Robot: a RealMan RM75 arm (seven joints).
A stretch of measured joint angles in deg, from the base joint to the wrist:
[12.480, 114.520, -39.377, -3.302, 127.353, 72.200, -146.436]
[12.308, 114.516, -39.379, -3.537, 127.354, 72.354, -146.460]
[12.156, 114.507, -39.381, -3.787, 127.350, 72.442, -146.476]
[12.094, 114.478, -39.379, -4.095, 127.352, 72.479, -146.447]
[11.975, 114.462, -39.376, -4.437, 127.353, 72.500, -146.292]
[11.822, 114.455, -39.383, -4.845, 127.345, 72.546, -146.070]
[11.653, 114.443, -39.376, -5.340, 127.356, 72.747, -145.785]
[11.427, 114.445, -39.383, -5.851, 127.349, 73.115, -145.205]
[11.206, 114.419, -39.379, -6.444, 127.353, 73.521, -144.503]
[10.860, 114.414, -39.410, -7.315, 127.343, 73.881, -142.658]
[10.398, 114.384, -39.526, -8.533, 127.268, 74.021, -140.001]
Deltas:
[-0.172, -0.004, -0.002, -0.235, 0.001, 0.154, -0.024]
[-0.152, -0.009, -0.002, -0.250, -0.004, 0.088, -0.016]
[-0.062, -0.029, 0.002, -0.308, 0.002, 0.037, 0.029]
[-0.119, -0.016, 0.003, -0.342, 0.001, 0.021, 0.155]
[-0.153, -0.007, -0.007, -0.408, -0.008, 0.046, 0.222]
[-0.169, -0.012, 0.007, -0.495, 0.011, 0.201, 0.285]
[-0.226, 0.002, -0.007, -0.511, -0.007, 0.368, 0.580]
[-0.221, -0.026, 0.004, -0.593, 0.004, 0.406, 0.702]
[-0.346, -0.005, -0.031, -0.871, -0.010, 0.360, 1.845]
[-0.462, -0.030, -0.116, -1.218, -0.075, 0.140, 2.657]

